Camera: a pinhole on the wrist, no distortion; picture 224 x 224 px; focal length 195.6 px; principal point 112.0 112.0 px. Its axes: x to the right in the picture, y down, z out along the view. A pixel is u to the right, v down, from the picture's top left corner.
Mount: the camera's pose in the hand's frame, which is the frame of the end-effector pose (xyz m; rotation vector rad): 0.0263 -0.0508 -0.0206 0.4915 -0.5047 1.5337
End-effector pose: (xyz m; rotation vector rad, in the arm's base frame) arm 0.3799 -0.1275 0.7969 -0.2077 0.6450 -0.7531
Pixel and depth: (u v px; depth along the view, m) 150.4 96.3 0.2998
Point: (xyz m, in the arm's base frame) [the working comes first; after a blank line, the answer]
In the camera's frame: 0.0589 -0.0241 0.2998

0.4604 -0.3038 1.0480
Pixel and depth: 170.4 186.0 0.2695
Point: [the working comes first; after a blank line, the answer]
In the camera's frame: 0.0805 0.1020 0.2695

0.4018 -0.1917 1.0834
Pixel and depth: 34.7 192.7 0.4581
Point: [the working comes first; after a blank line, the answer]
In the camera's frame: -0.1810 0.1890 0.4581

0.1700 -0.3682 1.2467
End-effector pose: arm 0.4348 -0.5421 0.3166 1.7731 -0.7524 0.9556
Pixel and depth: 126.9 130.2 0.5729
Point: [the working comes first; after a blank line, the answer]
In the camera's frame: 0.0436 0.0533 0.5729

0.8395 -0.8461 0.0191
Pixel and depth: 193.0 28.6 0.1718
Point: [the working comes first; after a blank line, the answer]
In the camera's frame: 0.0711 -0.0733 0.1718

0.6053 -0.6655 0.3194
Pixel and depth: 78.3 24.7 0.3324
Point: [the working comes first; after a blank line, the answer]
In the camera's frame: -0.0573 -0.1484 0.3324

0.8209 -0.6513 0.2844
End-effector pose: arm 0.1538 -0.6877 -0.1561 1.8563 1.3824 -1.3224
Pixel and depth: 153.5 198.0 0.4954
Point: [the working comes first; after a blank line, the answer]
In the camera's frame: 0.1051 0.2178 0.4954

-0.2726 -1.0281 -0.1245
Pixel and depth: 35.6 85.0 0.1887
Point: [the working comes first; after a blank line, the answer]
In the camera's frame: -0.0737 -0.0260 0.1887

-0.0828 -0.6498 -0.2043
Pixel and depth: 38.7 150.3 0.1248
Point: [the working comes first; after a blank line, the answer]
In the camera's frame: -0.0468 0.0244 0.1248

-0.0157 -0.6662 -0.1533
